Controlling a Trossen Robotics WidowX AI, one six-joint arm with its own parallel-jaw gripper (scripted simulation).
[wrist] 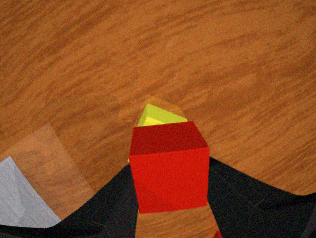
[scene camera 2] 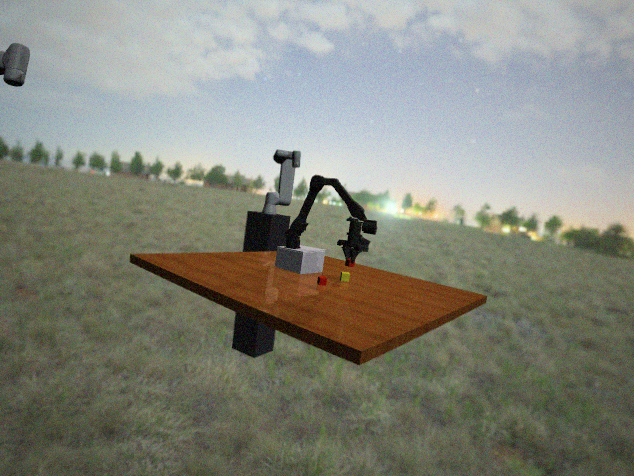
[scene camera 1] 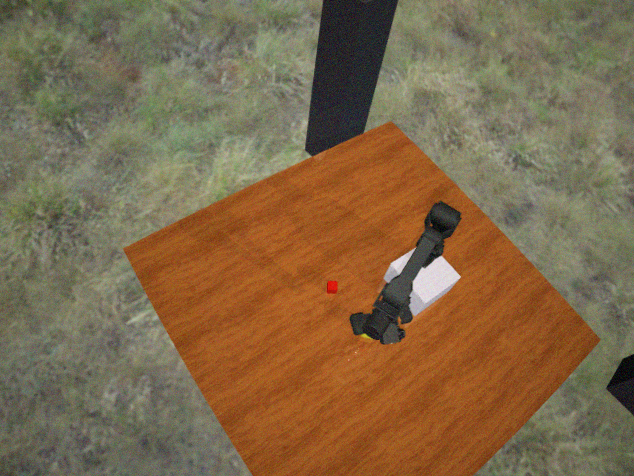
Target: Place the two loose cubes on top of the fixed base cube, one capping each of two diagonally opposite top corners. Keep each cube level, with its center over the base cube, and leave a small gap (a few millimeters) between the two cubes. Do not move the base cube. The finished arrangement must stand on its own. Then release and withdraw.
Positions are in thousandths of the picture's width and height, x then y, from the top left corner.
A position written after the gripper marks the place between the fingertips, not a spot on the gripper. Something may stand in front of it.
Note:
The gripper (scene camera 1: 592, 688) carries a red cube (wrist: 536, 691).
The gripper shows as well in the wrist view (wrist: 533, 708).

